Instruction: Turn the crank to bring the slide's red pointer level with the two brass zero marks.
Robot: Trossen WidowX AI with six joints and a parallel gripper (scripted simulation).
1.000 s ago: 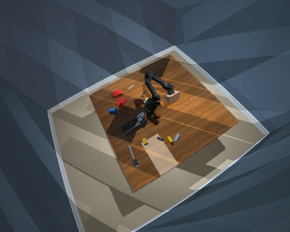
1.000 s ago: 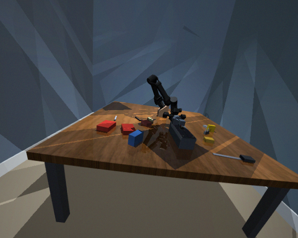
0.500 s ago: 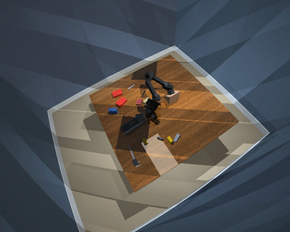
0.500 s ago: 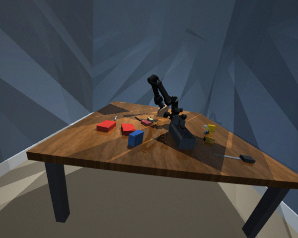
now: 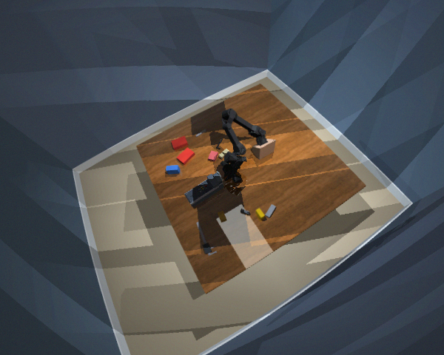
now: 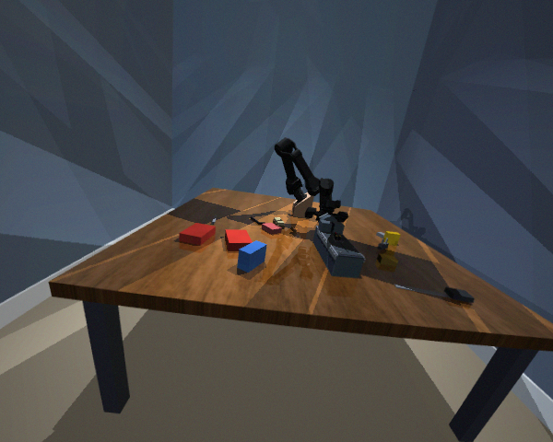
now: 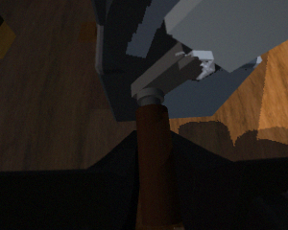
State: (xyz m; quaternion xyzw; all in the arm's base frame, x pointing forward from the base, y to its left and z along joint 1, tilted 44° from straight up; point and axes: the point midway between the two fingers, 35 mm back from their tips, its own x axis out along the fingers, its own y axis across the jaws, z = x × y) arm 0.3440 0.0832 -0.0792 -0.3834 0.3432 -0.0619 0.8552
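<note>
Now: gripper tip 140 mm short of the red pointer, 40 mm below it and 10 mm to the right of it. From my gripper tip the other things lie so: pink block 240 mm to the right, 30 mm below, 10 mm behind; then ochre block 220 mm to the left, 120 mm ahead, 30 mm below; then brown crank handle 20 mm behind, 20 mm above.
</note>
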